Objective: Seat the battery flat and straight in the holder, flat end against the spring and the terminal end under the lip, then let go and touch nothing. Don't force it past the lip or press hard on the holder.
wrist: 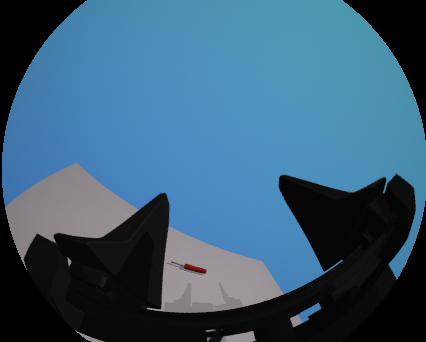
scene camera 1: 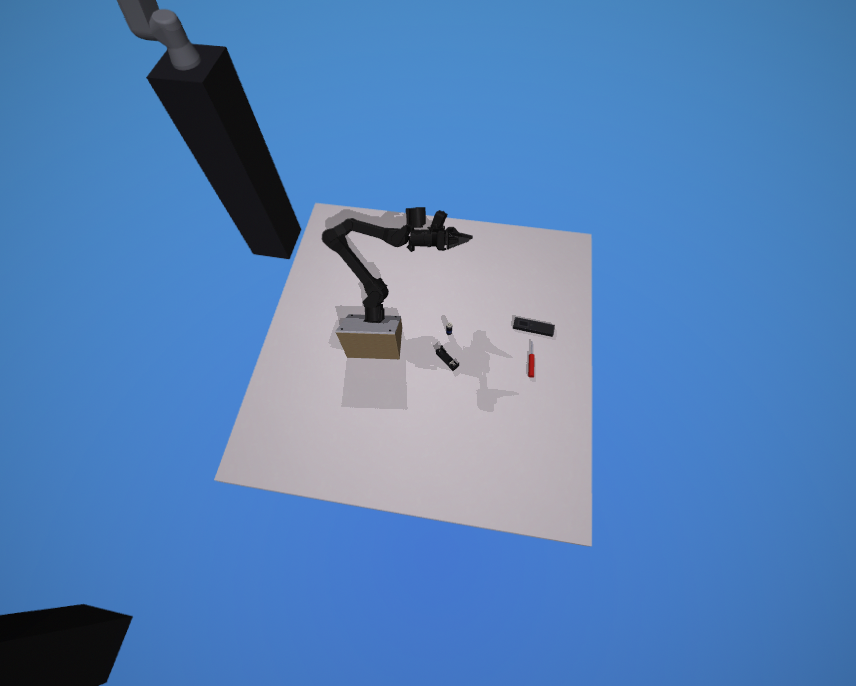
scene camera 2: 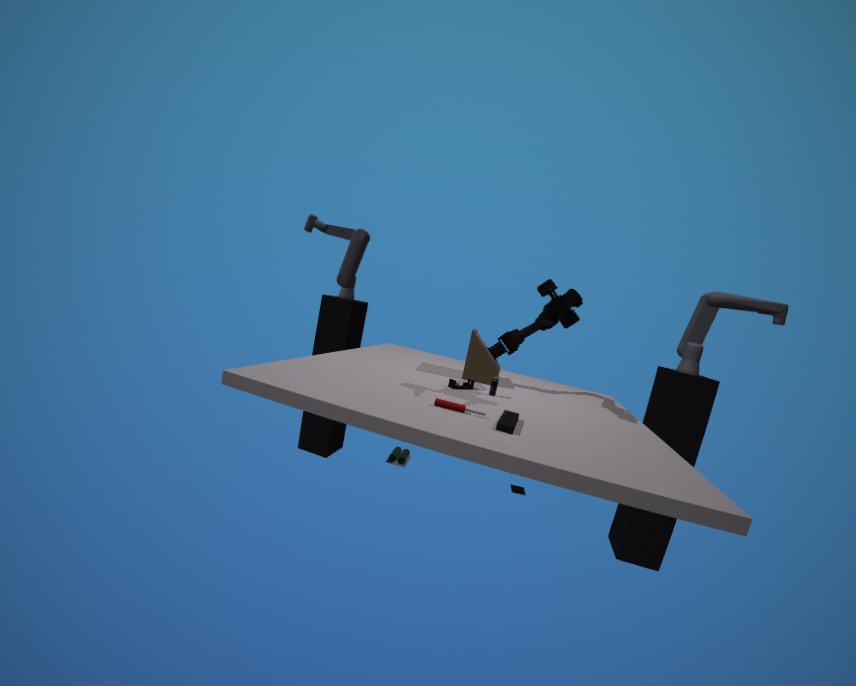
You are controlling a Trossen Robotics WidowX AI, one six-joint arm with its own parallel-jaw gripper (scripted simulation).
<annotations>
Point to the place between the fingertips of my gripper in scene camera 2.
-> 561, 298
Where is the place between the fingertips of my gripper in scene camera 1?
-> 470, 238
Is my gripper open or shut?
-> Open.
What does my gripper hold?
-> Nothing.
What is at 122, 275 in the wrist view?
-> My gripper.
</annotations>
